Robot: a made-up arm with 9 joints. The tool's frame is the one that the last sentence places. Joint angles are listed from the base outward.
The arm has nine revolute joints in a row. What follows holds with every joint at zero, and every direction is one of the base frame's. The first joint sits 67.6 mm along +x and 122.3 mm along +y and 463.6 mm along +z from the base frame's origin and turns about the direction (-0.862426, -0.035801, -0.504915), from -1.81 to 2.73 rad. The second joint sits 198.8 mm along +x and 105.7 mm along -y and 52.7 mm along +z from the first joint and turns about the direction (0.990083, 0.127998, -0.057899), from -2.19 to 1.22 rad. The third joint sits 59 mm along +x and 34.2 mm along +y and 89.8 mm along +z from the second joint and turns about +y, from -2.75 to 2.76 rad. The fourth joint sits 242.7 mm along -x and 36.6 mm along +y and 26.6 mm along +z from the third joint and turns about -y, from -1.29 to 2.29 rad. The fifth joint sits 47.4 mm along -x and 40.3 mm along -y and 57.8 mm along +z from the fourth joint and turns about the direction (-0.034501, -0.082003, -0.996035), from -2.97 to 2.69 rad. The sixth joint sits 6.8 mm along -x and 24.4 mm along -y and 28.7 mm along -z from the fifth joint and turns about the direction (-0.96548, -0.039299, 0.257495), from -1.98 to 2.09 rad. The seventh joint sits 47.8 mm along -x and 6.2 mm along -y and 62.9 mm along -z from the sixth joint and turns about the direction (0.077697, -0.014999, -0.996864), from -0.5 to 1.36 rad. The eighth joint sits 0.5 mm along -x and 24.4 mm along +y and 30.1 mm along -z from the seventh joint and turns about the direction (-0.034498, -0.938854, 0.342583), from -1.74 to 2.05 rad. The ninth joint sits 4.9 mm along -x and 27.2 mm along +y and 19.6 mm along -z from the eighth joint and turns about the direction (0.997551, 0.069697, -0.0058), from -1.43 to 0.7 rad. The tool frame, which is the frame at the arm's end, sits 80.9 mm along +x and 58.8 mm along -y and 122.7 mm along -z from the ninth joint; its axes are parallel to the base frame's.
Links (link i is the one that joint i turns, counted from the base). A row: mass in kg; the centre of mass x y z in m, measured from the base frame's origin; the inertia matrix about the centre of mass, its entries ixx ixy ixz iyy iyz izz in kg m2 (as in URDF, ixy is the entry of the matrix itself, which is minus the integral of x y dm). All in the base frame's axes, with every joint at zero. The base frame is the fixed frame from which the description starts. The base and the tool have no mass.
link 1: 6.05; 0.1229 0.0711 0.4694; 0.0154 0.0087 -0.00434 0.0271 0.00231 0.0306
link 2: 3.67; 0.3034 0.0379 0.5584; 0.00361 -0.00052 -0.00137 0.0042 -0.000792 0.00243
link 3: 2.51; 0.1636 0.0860 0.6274; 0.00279 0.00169 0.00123 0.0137 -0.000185 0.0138
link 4: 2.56; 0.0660 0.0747 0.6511; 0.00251 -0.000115 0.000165 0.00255 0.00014 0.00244
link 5: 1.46; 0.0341 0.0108 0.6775; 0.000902 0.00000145 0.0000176 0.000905 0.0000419 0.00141
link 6: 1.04; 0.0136 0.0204 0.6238; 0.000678 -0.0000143 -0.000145 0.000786 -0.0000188 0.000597
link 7: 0.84; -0.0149 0.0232 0.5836; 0.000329 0 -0.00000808 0.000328 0.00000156 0.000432
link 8: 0.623; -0.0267 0.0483 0.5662; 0.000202 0.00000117 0 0.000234 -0.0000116 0.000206
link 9: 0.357; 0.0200 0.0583 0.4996; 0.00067 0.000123 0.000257 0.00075 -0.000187 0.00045
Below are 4 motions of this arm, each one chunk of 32 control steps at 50 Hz.
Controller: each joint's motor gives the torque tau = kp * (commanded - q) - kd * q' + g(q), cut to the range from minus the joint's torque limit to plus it. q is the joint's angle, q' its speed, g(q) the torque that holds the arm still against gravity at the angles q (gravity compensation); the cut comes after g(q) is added. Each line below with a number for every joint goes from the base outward.
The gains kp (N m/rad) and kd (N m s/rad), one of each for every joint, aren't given. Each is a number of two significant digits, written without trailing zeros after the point. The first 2 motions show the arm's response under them.
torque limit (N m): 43 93 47 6.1 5.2 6.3 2 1.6 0.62
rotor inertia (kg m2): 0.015 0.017 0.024 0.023 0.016 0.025 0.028 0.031 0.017
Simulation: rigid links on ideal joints. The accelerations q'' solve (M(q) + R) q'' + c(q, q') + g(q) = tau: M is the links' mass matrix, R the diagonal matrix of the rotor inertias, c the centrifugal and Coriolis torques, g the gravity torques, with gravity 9.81 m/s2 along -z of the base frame. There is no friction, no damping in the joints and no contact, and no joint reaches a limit. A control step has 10 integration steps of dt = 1/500 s. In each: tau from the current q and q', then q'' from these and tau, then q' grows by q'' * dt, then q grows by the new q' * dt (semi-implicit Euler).
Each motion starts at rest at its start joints. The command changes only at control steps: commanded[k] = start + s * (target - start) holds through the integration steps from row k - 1 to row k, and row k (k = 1, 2, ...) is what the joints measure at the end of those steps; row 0 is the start. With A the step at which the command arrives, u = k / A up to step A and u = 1 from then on. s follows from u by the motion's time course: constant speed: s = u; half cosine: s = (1 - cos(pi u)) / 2; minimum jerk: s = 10 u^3 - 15 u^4 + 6 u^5; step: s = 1 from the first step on.
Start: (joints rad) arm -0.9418 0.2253 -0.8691 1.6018 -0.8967 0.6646 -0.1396 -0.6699 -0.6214
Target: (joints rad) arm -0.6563 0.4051 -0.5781 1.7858 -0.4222 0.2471 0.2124 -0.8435 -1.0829
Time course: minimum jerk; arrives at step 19
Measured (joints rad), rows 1 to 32:
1: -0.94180 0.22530 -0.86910 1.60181 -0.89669 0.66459 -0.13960 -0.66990 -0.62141
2: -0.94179 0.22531 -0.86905 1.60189 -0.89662 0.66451 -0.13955 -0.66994 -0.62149
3: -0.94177 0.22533 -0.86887 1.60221 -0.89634 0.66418 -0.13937 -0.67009 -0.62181
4: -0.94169 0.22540 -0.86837 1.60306 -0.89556 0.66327 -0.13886 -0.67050 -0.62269
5: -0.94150 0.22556 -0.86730 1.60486 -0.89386 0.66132 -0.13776 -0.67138 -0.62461
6: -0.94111 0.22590 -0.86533 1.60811 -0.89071 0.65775 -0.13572 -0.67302 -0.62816
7: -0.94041 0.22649 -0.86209 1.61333 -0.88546 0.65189 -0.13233 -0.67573 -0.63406
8: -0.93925 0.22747 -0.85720 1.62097 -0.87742 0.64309 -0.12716 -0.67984 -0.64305
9: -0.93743 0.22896 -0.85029 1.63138 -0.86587 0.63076 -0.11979 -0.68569 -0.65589
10: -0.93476 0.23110 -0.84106 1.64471 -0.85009 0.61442 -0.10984 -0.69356 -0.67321
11: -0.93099 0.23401 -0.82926 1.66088 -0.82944 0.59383 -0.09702 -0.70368 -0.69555
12: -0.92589 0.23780 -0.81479 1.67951 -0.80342 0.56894 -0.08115 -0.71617 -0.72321
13: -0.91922 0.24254 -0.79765 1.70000 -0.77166 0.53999 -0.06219 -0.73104 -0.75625
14: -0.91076 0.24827 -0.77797 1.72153 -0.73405 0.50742 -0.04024 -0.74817 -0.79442
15: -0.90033 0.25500 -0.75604 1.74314 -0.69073 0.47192 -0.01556 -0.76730 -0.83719
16: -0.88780 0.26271 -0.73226 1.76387 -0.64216 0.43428 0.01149 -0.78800 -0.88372
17: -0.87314 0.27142 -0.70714 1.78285 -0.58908 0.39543 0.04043 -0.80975 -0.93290
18: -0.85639 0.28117 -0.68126 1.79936 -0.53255 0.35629 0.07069 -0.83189 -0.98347
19: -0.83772 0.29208 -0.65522 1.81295 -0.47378 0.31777 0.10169 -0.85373 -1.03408
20: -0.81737 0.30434 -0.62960 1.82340 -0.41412 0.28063 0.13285 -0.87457 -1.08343
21: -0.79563 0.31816 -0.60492 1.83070 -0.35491 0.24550 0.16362 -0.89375 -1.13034
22: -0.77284 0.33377 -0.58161 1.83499 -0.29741 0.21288 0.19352 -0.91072 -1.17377
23: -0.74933 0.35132 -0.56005 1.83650 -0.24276 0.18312 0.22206 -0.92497 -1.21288
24: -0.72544 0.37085 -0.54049 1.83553 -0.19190 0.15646 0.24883 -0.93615 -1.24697
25: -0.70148 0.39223 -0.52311 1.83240 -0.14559 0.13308 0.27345 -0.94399 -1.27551
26: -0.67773 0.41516 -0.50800 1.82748 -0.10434 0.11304 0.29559 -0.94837 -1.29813
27: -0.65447 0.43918 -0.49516 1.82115 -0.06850 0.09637 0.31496 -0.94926 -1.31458
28: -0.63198 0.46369 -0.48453 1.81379 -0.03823 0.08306 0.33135 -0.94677 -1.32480
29: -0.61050 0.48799 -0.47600 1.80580 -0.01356 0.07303 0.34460 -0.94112 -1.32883
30: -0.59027 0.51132 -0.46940 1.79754 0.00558 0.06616 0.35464 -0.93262 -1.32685
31: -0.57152 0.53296 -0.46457 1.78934 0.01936 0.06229 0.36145 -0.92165 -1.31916
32: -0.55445 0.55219 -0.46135 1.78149 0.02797 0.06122 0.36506 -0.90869 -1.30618
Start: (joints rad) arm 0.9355 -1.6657 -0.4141 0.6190 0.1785 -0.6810 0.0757 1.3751 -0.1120
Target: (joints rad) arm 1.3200 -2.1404 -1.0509 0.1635 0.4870 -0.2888 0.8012 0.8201 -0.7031
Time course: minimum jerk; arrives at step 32
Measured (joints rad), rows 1 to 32:
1: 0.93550 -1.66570 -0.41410 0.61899 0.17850 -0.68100 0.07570 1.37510 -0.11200
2: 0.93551 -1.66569 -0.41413 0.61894 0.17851 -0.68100 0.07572 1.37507 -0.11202
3: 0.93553 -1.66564 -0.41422 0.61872 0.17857 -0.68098 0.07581 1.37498 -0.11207
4: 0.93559 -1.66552 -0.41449 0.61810 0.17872 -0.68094 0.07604 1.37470 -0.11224
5: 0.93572 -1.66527 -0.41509 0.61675 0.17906 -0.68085 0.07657 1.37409 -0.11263
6: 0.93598 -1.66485 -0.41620 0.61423 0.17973 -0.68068 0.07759 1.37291 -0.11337
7: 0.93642 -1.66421 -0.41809 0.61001 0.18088 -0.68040 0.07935 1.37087 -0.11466
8: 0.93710 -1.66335 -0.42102 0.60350 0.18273 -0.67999 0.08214 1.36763 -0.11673
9: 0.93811 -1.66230 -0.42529 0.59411 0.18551 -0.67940 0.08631 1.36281 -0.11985
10: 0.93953 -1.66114 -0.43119 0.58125 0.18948 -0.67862 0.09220 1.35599 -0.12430
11: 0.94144 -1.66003 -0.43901 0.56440 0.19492 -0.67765 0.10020 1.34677 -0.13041
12: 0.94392 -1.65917 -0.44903 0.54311 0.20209 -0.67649 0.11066 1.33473 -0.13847
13: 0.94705 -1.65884 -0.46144 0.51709 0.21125 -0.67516 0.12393 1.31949 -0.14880
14: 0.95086 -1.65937 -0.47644 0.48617 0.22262 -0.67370 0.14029 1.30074 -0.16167
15: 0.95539 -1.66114 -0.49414 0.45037 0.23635 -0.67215 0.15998 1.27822 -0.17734
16: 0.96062 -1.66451 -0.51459 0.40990 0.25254 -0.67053 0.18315 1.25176 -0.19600
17: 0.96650 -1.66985 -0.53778 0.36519 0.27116 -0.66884 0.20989 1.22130 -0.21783
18: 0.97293 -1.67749 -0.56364 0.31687 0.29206 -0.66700 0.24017 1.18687 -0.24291
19: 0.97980 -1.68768 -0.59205 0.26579 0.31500 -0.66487 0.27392 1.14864 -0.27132
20: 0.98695 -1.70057 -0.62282 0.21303 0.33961 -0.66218 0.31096 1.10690 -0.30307
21: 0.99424 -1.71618 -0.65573 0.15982 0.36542 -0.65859 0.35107 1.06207 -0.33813
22: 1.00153 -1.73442 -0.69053 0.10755 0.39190 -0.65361 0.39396 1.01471 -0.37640
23: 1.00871 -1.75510 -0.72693 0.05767 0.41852 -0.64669 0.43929 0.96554 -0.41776
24: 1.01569 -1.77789 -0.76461 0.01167 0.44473 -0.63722 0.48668 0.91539 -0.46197
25: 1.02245 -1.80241 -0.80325 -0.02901 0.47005 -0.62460 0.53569 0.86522 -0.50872
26: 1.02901 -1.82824 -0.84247 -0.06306 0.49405 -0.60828 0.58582 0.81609 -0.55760
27: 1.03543 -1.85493 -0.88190 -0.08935 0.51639 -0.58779 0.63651 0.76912 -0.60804
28: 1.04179 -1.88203 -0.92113 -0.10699 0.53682 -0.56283 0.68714 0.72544 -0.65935
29: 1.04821 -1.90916 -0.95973 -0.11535 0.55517 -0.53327 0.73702 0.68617 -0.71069
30: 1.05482 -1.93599 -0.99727 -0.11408 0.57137 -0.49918 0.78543 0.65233 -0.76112
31: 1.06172 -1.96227 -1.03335 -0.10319 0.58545 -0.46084 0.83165 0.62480 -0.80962
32: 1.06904 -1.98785 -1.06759 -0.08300 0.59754 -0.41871 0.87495 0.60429 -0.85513
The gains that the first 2 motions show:
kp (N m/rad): 6.3 6.6 23 3.2 0.59 2.4 1.7 2.7 1
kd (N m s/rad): 0.54 0.24 0.95 0.16 0.032 0.12 0.093 0.069 0.031
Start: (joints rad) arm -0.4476 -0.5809 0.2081 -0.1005 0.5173 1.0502 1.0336 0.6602 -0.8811
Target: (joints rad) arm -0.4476 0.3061 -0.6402 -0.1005 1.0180 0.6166 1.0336 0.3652 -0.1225
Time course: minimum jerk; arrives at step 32
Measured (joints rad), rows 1 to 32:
1: -0.44759 -0.58089 0.20809 -0.10051 0.51730 1.05020 1.03360 0.66020 -0.88110
2: -0.44754 -0.58084 0.20804 -0.10057 0.51729 1.05020 1.03361 0.66019 -0.88108
3: -0.44734 -0.58063 0.20784 -0.10081 0.51727 1.05020 1.03363 0.66014 -0.88098
4: -0.44677 -0.58003 0.20727 -0.10148 0.51722 1.05019 1.03369 0.66001 -0.88072
5: -0.44554 -0.57873 0.20603 -0.10292 0.51711 1.05018 1.03381 0.65972 -0.88014
6: -0.44327 -0.57630 0.20371 -0.10558 0.51694 1.05015 1.03405 0.65916 -0.87900
7: -0.43952 -0.57223 0.19985 -0.10996 0.51673 1.05009 1.03444 0.65820 -0.87704
8: -0.43381 -0.56595 0.19392 -0.11660 0.51650 1.04997 1.03503 0.65668 -0.87392
9: -0.42572 -0.55686 0.18538 -0.12599 0.51635 1.04979 1.03588 0.65442 -0.86926
10: -0.41485 -0.54433 0.17375 -0.13858 0.51641 1.04954 1.03704 0.65124 -0.86263
11: -0.40091 -0.52776 0.15856 -0.15471 0.51689 1.04919 1.03854 0.64694 -0.85360
12: -0.38375 -0.50657 0.13945 -0.17457 0.51808 1.04878 1.04043 0.64135 -0.84174
13: -0.36340 -0.48019 0.11619 -0.19818 0.52036 1.04834 1.04274 0.63430 -0.82662
14: -0.34006 -0.44814 0.08866 -0.22537 0.52417 1.04792 1.04549 0.62566 -0.80785
15: -0.31419 -0.40995 0.05692 -0.25577 0.53006 1.04762 1.04871 0.61533 -0.78512
16: -0.28642 -0.36521 0.02118 -0.28877 0.53864 1.04754 1.05242 0.60325 -0.75816
17: -0.25766 -0.31361 -0.01816 -0.32356 0.55051 1.04782 1.05665 0.58940 -0.72680
18: -0.22901 -0.25493 -0.06052 -0.35908 0.56626 1.04858 1.06144 0.57381 -0.69098
19: -0.20174 -0.18916 -0.10518 -0.39407 0.58631 1.04993 1.06684 0.55654 -0.65073
20: -0.17727 -0.11655 -0.15125 -0.42706 0.61080 1.05188 1.07292 0.53769 -0.60620
21: -0.15706 -0.03780 -0.19774 -0.45644 0.63944 1.05433 1.07974 0.51737 -0.55765
22: -0.14247 0.04582 -0.24362 -0.48052 0.67138 1.05698 1.08734 0.49573 -0.50546
23: -0.13469 0.13235 -0.28789 -0.49768 0.70518 1.05923 1.09568 0.47294 -0.45008
24: -0.13452 0.21916 -0.32965 -0.50654 0.73896 1.06024 1.10464 0.44921 -0.39206
25: -0.14233 0.30311 -0.36819 -0.50610 0.77062 1.05894 1.11397 0.42479 -0.33206
26: -0.15805 0.38091 -0.40300 -0.49593 0.79832 1.05413 1.12331 0.39997 -0.27085
27: -0.18119 0.44944 -0.43383 -0.47619 0.82085 1.04467 1.13220 0.37513 -0.20930
28: -0.21092 0.50619 -0.46060 -0.44763 0.83785 1.02959 1.14016 0.35068 -0.14841
29: -0.24623 0.54951 -0.48346 -0.41143 0.84983 1.00824 1.14672 0.32707 -0.08931
30: -0.28594 0.57867 -0.50273 -0.36916 0.85798 0.98034 1.15148 0.30478 -0.03314
31: -0.32883 0.59387 -0.51889 -0.32255 0.86377 0.94602 1.15414 0.28430 0.01891
32: -0.37369 0.59606 -0.53255 -0.27346 0.86868 0.90585 1.15448 0.26609 0.06577

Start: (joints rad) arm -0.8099 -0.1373 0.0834 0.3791 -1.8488 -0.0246 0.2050 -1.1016 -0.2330
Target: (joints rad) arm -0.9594 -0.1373 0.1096 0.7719 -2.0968 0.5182 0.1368 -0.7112 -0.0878
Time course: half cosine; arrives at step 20
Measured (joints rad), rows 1 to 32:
1: -0.80991 -0.13731 0.08341 0.37913 -1.84879 -0.02458 0.20500 -1.10156 -0.23298
2: -0.80995 -0.13736 0.08346 0.37933 -1.84871 -0.02444 0.20499 -1.10133 -0.23287
3: -0.81008 -0.13751 0.08361 0.37991 -1.84847 -0.02404 0.20496 -1.10063 -0.23254
4: -0.81035 -0.13784 0.08393 0.38120 -1.84795 -0.02312 0.20489 -1.09909 -0.23181
5: -0.81083 -0.13841 0.08451 0.38353 -1.84702 -0.02138 0.20475 -1.09623 -0.23045
6: -0.81160 -0.13930 0.08541 0.38731 -1.84554 -0.01848 0.20452 -1.09153 -0.22823
7: -0.81272 -0.14057 0.08672 0.39289 -1.84338 -0.01402 0.20417 -1.08448 -0.22489
8: -0.81425 -0.14223 0.08848 0.40063 -1.84044 -0.00761 0.20365 -1.07456 -0.22019
9: -0.81622 -0.14428 0.09070 0.41080 -1.83667 0.00117 0.20292 -1.06132 -0.21390
10: -0.81867 -0.14671 0.09338 0.42360 -1.83206 0.01269 0.20195 -1.04438 -0.20585
11: -0.82160 -0.14942 0.09645 0.43914 -1.82665 0.02729 0.20070 -1.02350 -0.19588
12: -0.82503 -0.15233 0.09985 0.45741 -1.82057 0.04527 0.19912 -0.99856 -0.18392
13: -0.82895 -0.15531 0.10344 0.47833 -1.81399 0.06682 0.19718 -0.96962 -0.16997
14: -0.83335 -0.15822 0.10709 0.50168 -1.80720 0.09207 0.19486 -0.93689 -0.15410
15: -0.83824 -0.16090 0.11061 0.52720 -1.80053 0.12106 0.19211 -0.90078 -0.13647
16: -0.84361 -0.16322 0.11386 0.55452 -1.79442 0.15372 0.18892 -0.86189 -0.11736
17: -0.84948 -0.16503 0.11666 0.58323 -1.78934 0.18986 0.18527 -0.82096 -0.09711
18: -0.85586 -0.16622 0.11887 0.61288 -1.78583 0.22918 0.18115 -0.77893 -0.07620
19: -0.86278 -0.16669 0.12039 0.64299 -1.78443 0.27126 0.17655 -0.73686 -0.05516
20: -0.87026 -0.16636 0.12114 0.67306 -1.78565 0.31554 0.17150 -0.69593 -0.03462
21: -0.87828 -0.16519 0.12111 0.70260 -1.78994 0.36138 0.16602 -0.65736 -0.01525
22: -0.88687 -0.16318 0.12035 0.73118 -1.79763 0.40804 0.16016 -0.62228 0.00232
23: -0.89600 -0.16039 0.11897 0.75846 -1.80891 0.45476 0.15396 -0.59169 0.01752
24: -0.90565 -0.15689 0.11710 0.78415 -1.82383 0.50075 0.14749 -0.56640 0.02985
25: -0.91575 -0.15277 0.11491 0.80800 -1.84230 0.54524 0.14082 -0.54701 0.03892
26: -0.92621 -0.14817 0.11259 0.82981 -1.86410 0.58748 0.13405 -0.53393 0.04445
27: -0.93692 -0.14321 0.11028 0.84942 -1.88895 0.62676 0.12728 -0.52731 0.04626
28: -0.94772 -0.13801 0.10815 0.86668 -1.91646 0.66247 0.12061 -0.52710 0.04430
29: -0.95847 -0.13270 0.10630 0.88150 -1.94622 0.69408 0.11417 -0.53305 0.03860
30: -0.96900 -0.12739 0.10482 0.89380 -1.97779 0.72119 0.10807 -0.54467 0.02933
31: -0.97915 -0.12218 0.10374 0.90353 -2.01072 0.74352 0.10241 -0.56135 0.01671
32: -0.98878 -0.11716 0.10310 0.91069 -2.04457 0.76089 0.09729 -0.58231 0.00109

